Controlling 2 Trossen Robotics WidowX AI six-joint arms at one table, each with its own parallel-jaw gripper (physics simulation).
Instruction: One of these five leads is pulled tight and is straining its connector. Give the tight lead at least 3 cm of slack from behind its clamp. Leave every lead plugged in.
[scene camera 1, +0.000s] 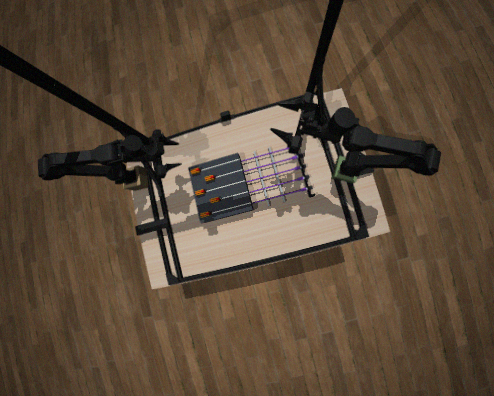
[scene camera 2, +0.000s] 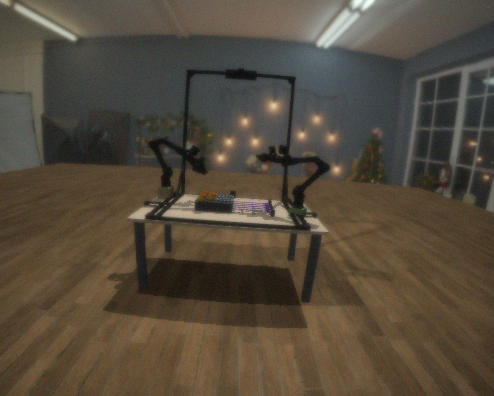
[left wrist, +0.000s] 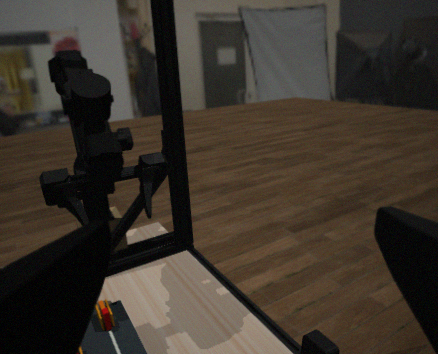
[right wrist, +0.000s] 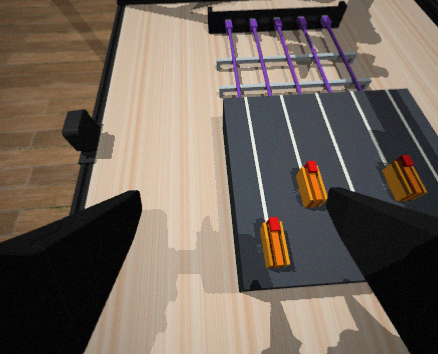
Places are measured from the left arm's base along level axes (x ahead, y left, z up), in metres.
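Pixels of known places: left gripper, fingertip midpoint: (scene camera 1: 274, 116) (scene camera 2: 258, 155) (left wrist: 242, 226); right gripper, fingertip midpoint: (scene camera 1: 180, 153) (scene camera 2: 206, 173) (left wrist: 121, 224) (right wrist: 234, 198); left arm's base, origin of the base link: (scene camera 1: 347, 168) (scene camera 2: 298, 207); right arm's base, origin of the base link: (scene camera 1: 130, 177) (scene camera 2: 165, 186) (left wrist: 98, 217).
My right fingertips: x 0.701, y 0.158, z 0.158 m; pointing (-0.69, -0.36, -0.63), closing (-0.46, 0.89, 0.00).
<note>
Ahead of a thing's pixels: the offset from my right fingertips to its top centre. "pt": to the spot under its first point.
Several purple leads (scene camera 1: 266, 154) (scene camera 2: 252, 206) (right wrist: 285, 46) run from a black connector strip (scene camera 1: 310, 191) (right wrist: 216, 21) to a dark block {pt 0.180 m back, 0.051 m left, 0.149 m down} (scene camera 1: 225, 182) (scene camera 2: 214, 206) (right wrist: 270, 135). Their purple plugs sit at the strip. White lines continue over the block to orange clamps with red tops, such as one clamp {pt 0.031 m back, 0.036 m left, 0.127 m down} (scene camera 1: 195, 170) (left wrist: 105, 315) (right wrist: 275, 245) and another {0.106 m back, 0.053 m left, 0.125 m down} (scene camera 1: 209, 177) (right wrist: 311, 186). I cannot tell which lead is tight. My right gripper (scene camera 1: 178, 154) (left wrist: 121, 224) (right wrist: 234, 198) is open and empty above the table, beside the clamp end. My left gripper (scene camera 1: 276, 117) (left wrist: 242, 226) is open and empty, high near the strip's upper end.
Two grey bars, one of them nearer the strip {pt 0.327 m back, 0.164 m right, 0.201 m down} (right wrist: 222, 64), cross the leads between strip and block. A black frame surrounds the work area, with uprights by both arms. A small black box {pt 0.077 m back, 0.266 m right, 0.174 m down} (scene camera 1: 225, 117) (left wrist: 319, 344) (right wrist: 80, 131) sits on its far rail.
</note>
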